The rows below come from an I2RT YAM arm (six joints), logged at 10 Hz.
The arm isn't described. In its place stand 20 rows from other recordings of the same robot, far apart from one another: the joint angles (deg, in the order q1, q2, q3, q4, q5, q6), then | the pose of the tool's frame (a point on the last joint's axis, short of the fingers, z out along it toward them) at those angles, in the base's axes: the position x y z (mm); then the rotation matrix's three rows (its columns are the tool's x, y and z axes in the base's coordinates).
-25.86 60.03 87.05 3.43 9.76 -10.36 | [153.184, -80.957, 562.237], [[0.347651, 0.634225, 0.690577], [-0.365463, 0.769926, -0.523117], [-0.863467, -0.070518, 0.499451]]
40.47 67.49 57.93 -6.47 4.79 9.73 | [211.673, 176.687, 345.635], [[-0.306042, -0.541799, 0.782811], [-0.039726, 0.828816, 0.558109], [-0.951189, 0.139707, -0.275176]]
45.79 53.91 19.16 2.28 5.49 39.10 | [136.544, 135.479, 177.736], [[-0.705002, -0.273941, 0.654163], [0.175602, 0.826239, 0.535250], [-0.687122, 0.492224, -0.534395]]
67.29 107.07 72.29 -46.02 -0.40 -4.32 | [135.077, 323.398, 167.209], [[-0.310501, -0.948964, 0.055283], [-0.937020, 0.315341, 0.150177], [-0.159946, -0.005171, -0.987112]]
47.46 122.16 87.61 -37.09 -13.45 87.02 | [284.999, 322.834, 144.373], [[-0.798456, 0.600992, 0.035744], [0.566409, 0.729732, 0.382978], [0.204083, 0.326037, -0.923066]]
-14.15 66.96 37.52 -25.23 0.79 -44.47 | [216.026, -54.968, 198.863], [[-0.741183, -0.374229, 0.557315], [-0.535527, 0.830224, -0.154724], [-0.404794, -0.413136, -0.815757]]
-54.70 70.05 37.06 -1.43 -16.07 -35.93 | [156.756, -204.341, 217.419], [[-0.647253, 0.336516, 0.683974], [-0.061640, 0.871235, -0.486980], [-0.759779, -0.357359, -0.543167]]
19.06 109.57 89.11 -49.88 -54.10 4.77 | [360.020, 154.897, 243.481], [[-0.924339, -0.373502, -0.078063], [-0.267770, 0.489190, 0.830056], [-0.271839, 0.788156, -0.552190]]
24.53 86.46 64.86 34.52 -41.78 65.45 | [310.002, 167.545, 365.075], [[-0.734477, -0.559121, 0.384613], [0.410405, 0.085411, 0.907895], [-0.540473, 0.824675, 0.166733]]
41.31 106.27 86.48 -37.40 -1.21 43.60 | [303.111, 267.384, 248.326], [[-0.918250, -0.048797, 0.392983], [0.110895, 0.920987, 0.373478], [-0.380157, 0.386526, -0.840285]]
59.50 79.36 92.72 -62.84 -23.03 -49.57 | [122.561, 235.509, 406.792], [[0.451585, -0.891595, -0.033607], [-0.613614, -0.337694, 0.713751], [-0.647726, -0.301697, -0.699593]]
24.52 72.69 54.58 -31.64 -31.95 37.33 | [229.000, 125.164, 266.882], [[-0.954338, -0.106276, 0.279185], [0.130224, 0.693098, 0.708982], [-0.268851, 0.712966, -0.647611]]
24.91 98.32 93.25 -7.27 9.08 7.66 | [378.011, 169.353, 389.509], [[-0.228903, -0.247791, 0.941384], [0.038823, 0.963967, 0.263175], [-0.972675, 0.096789, -0.211034]]
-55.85 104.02 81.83 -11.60 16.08 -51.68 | [229.520, -355.929, 272.483], [[-0.918840, 0.328245, 0.219064], [0.011650, 0.577432, -0.816356], [-0.394459, -0.747548, -0.534392]]
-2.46 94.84 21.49 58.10 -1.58 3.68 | [275.472, -10.852, 130.200], [[-0.261199, 0.033161, 0.964715], [0.075440, 0.997054, -0.013847], [-0.962333, 0.069161, -0.262931]]
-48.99 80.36 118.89 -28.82 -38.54 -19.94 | [167.963, -159.349, 590.503], [[0.040185, 0.213754, 0.976061], [-0.452724, 0.874722, -0.172922], [-0.890745, -0.434937, 0.131922]]
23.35 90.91 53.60 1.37 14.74 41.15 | [318.693, 127.715, 213.049], [[-0.533537, 0.208380, 0.819705], [0.462816, 0.883127, 0.076739], [-0.707913, 0.420316, -0.567622]]
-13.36 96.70 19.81 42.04 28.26 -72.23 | [240.574, -74.460, 90.490], [[-0.723500, -0.351947, 0.593869], [-0.690287, 0.359883, -0.627685], [0.007188, -0.864070, -0.503320]]
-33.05 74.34 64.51 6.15 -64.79 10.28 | [260.109, -130.813, 379.270], [[-0.146537, -0.506481, 0.849708], [0.186030, 0.829544, 0.526544], [-0.971555, 0.235229, -0.027338]]
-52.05 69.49 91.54 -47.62 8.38 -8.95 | [137.708, -185.013, 461.214], [[-0.396143, 0.809199, 0.433898], [0.257680, 0.551545, -0.793347], [-0.881290, -0.202472, -0.427005]]
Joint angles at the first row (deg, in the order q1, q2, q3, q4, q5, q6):
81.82, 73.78, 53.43, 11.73, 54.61, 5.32
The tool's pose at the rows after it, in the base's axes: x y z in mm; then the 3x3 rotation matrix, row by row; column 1 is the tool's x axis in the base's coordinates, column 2 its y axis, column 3 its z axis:
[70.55, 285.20, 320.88], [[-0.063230, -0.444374, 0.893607], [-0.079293, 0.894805, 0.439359], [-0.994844, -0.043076, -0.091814]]
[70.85, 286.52, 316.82], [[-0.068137, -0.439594, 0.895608], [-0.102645, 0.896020, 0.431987], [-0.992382, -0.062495, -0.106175]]
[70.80, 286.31, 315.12], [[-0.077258, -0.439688, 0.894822], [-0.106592, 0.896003, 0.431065], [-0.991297, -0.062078, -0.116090]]
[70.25, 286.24, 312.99], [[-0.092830, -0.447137, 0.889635], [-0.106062, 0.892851, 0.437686], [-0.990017, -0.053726, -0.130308]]
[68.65, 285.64, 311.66], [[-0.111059, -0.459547, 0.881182], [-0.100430, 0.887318, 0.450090], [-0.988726, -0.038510, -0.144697]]
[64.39, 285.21, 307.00], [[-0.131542, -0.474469, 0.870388], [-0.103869, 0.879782, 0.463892], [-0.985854, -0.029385, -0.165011]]
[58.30, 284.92, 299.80], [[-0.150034, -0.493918, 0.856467], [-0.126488, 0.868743, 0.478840], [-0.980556, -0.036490, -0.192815]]
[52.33, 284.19, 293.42], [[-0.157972, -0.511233, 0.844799], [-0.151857, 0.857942, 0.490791], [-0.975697, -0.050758, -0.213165]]
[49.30, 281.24, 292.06], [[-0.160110, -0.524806, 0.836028], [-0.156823, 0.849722, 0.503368], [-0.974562, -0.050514, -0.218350]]
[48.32, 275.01, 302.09], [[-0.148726, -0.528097, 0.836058], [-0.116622, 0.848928, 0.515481], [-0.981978, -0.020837, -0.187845]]
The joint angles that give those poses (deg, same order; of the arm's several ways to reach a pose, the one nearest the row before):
81.82, 74.41, 53.43, 11.70, 55.29, 5.17
81.82, 74.92, 53.43, 10.65, 55.59, 5.37
81.82, 74.94, 53.43, 9.67, 55.53, 6.22
81.89, 74.94, 53.43, 8.38, 54.98, 7.70
82.13, 74.72, 53.43, 6.96, 54.22, 9.48
82.91, 74.59, 52.97, 5.41, 53.76, 11.49
84.07, 74.59, 52.29, 3.44, 53.36, 13.19
85.23, 74.52, 51.51, 2.15, 53.23, 14.00
85.76, 73.73, 50.76, 1.80, 52.80, 14.17
85.86, 71.64, 50.52, 3.01, 52.82, 13.39

